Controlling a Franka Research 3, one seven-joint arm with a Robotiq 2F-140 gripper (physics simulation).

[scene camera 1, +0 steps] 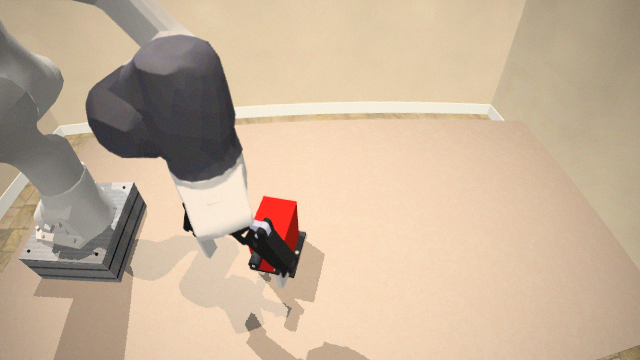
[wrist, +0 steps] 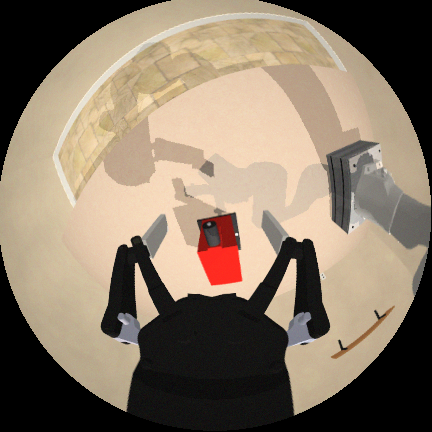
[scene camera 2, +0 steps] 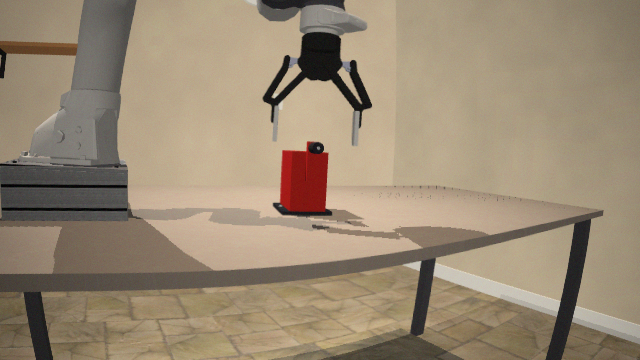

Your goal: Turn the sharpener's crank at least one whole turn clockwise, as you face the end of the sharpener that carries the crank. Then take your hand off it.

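The red sharpener (scene camera 1: 280, 210) (scene camera 2: 295, 182) (wrist: 220, 267) stands upright on a dark base plate. Its crank is on the end facing scene camera 2. The red crank arm (scene camera 2: 310, 162) points up, with the black knob (scene camera 1: 255, 262) (scene camera 2: 316, 148) (wrist: 211, 234) at its top, level with the sharpener's upper edge. My gripper (scene camera 1: 246, 270) (scene camera 2: 315, 142) (wrist: 213, 220) is wide open and empty, pointing down. In scene camera 2 its fingertips are slightly above the knob, one to each side. No contact shows. In scene camera 1 one finger partly hides the sharpener.
The arm's grey base block (scene camera 1: 75, 270) (scene camera 2: 64, 192) (wrist: 342, 192) stands on the same table (scene camera 1: 450, 225) (scene camera 2: 250, 250) (wrist: 240, 115), to the left of the sharpener in both scene views. A wooden shelf (scene camera 2: 40, 48) (wrist: 365, 334) is on the wall.
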